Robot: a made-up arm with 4 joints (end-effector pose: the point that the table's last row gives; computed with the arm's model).
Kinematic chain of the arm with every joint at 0, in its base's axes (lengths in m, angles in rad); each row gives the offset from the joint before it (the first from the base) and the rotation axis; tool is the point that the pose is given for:
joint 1: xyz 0 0 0.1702 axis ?
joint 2: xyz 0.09 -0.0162 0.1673 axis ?
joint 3: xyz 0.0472 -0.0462 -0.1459 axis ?
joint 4: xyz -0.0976 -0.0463 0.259 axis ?
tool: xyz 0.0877 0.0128 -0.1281
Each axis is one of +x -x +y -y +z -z.
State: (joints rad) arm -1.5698 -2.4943 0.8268 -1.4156
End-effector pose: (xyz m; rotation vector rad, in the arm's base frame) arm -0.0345 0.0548 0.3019 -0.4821 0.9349 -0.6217
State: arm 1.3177 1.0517 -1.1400 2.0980
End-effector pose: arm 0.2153 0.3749 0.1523 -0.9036 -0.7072 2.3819
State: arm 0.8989 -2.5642 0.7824 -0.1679
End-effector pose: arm 0.0207 0.0284 0.4174 -2.1420 -1.2818 1.3932
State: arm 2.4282 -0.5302 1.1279 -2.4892
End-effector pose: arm 0.1749 -0.1036 0.3528 -0.7189 -1.6854 -1.6376
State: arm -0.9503 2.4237 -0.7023 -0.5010
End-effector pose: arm 0.1439 -0.1778 0.3417 2.5456 -0.6970 0.5653
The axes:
joint 1: +z
joint 2: +x
joint 3: -y
joint 4: -x

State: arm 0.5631 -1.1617 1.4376 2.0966
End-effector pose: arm -0.0376 -0.2655 0.4845 -1.7107 -2.3694 -0.9106
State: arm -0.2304 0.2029 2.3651 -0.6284
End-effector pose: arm 0.0365 0.0236 0.0726 0.1230 -2.3548 0.3966
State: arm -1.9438 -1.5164 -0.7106 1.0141
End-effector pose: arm -0.1176 -0.2197 0.5316 -0.6721 2.7646 -0.8387
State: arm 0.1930 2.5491 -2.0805 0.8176
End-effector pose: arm 0.2300 0.3013 0.4180 1.0732 -0.1620 2.4164
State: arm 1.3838 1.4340 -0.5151 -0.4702
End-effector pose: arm 0.0470 0.1975 0.3133 1.1945 1.7466 1.1587
